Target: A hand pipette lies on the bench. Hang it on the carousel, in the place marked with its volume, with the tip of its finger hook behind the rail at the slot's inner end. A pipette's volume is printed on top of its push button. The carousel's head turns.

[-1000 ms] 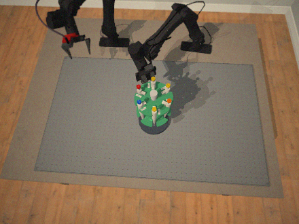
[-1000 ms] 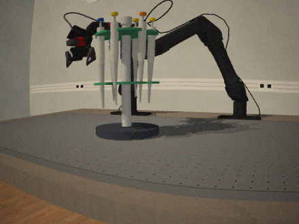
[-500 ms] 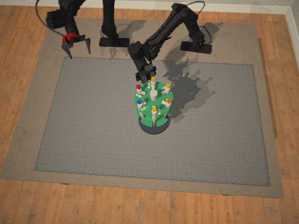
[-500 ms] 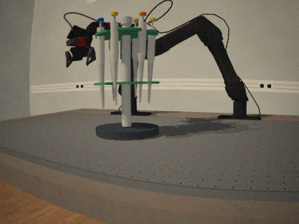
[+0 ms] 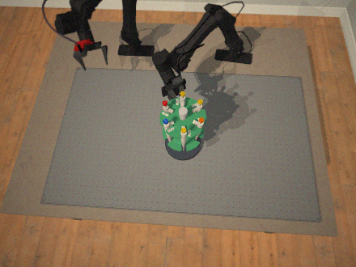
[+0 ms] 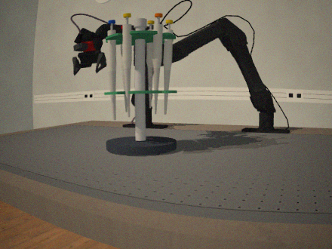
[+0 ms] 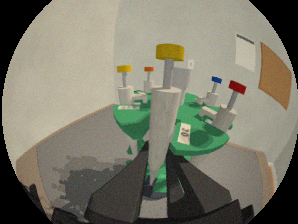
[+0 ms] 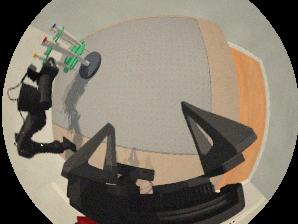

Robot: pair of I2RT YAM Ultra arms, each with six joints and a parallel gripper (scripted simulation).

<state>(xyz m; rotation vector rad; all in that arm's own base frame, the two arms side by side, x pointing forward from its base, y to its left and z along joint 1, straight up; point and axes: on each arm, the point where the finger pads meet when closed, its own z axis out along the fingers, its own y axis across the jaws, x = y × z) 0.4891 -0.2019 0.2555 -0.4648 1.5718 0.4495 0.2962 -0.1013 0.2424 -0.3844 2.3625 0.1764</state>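
Right now the pipette is 2 cm ahead of my left hand and 2 cm below it.
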